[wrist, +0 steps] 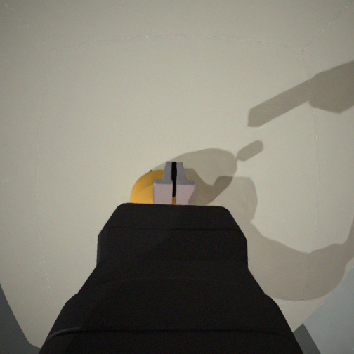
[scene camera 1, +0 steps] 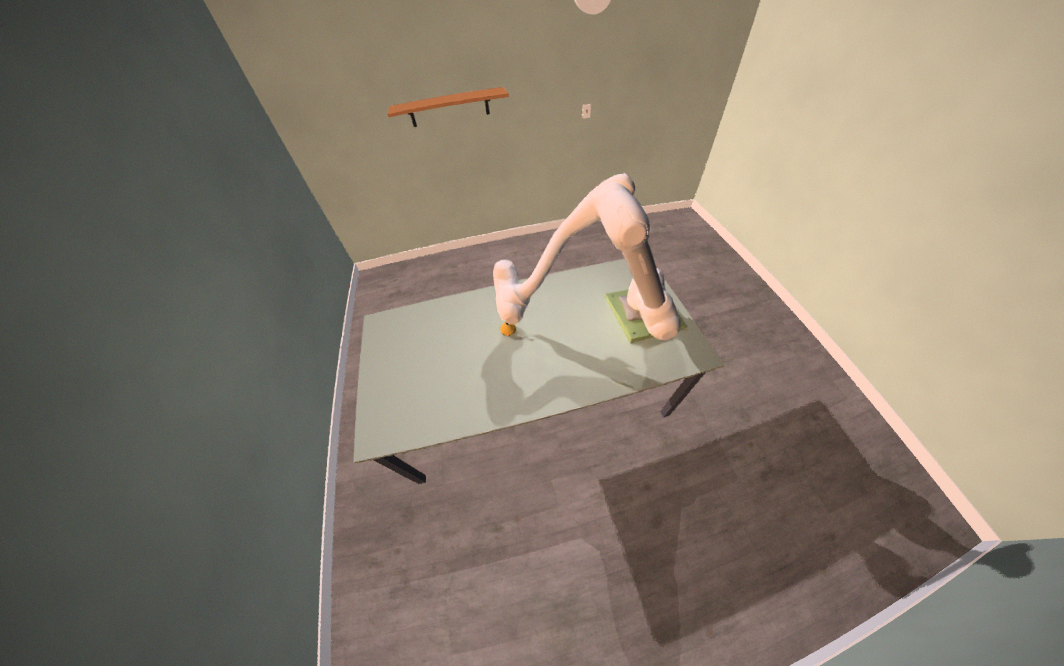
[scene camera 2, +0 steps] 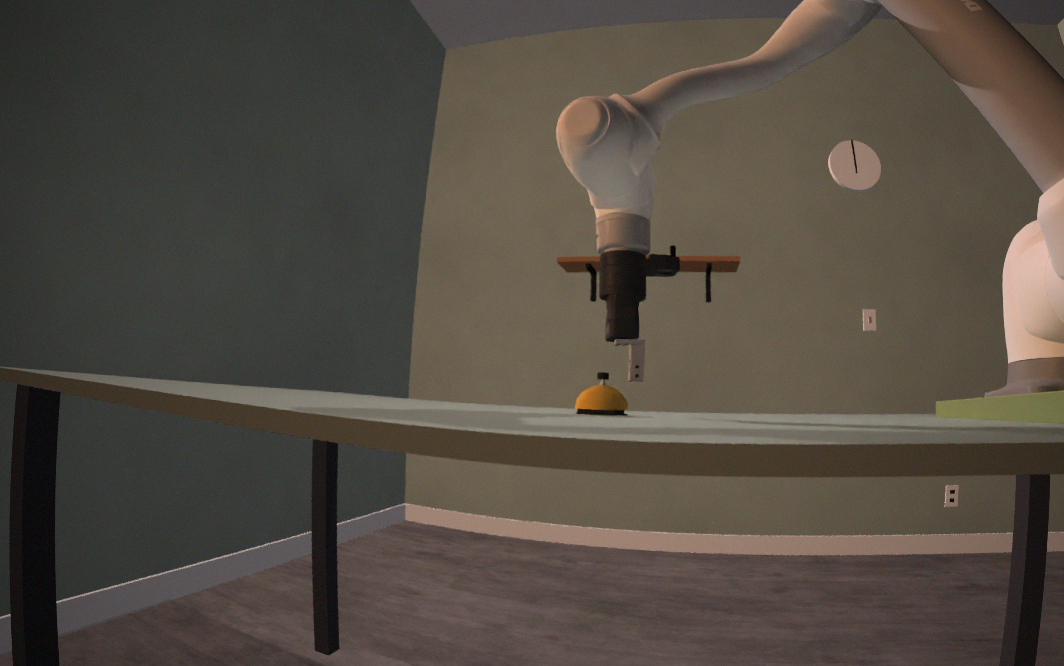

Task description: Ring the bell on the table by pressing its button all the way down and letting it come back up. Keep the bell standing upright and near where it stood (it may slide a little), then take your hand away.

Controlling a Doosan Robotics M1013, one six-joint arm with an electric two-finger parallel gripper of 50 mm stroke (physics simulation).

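Places are measured from the arm's base along level axes (x back, y right, z up), in millimetres.
Where they show: gripper, fingertip midpoint: point(scene camera 2: 635, 381); arm's base, link origin: point(scene camera 1: 638, 308).
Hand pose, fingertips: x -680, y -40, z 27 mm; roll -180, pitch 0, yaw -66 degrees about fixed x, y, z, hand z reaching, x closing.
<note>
Each offset is from my fingertips to the top centre of the thing.
An orange dome bell @[dx -52, dy -9, dz +13 mm] point(scene camera 1: 508, 329) point(scene camera 2: 601, 399) point(wrist: 142, 191) stands upright on the table point(scene camera 1: 416, 384) point(scene camera 2: 706, 460). Its black button @[dx -52, dy -9, dz +13 mm] point(scene camera 2: 603, 376) stands up above the dome on a thin stem. My gripper point(scene camera 2: 636, 378) point(wrist: 173, 172) is shut, with nothing between the fingers. In scene camera 2 the fingertips hang right of the button, at about its height in the picture, with a visible gap sideways. In the wrist view the fingers and black gripper body cover the dome's right and lower parts, and the button cannot be made out. In scene camera 1 the arm hides the fingers.
The arm's base stands on a green plate point(scene camera 1: 630, 333) point(scene camera 2: 965, 408) at the table's right end. An orange shelf point(scene camera 1: 447, 102) point(scene camera 2: 710, 263) is fixed to the back wall. A round clock point(scene camera 2: 854, 164) hangs there. Arm shadows fall across the table.
</note>
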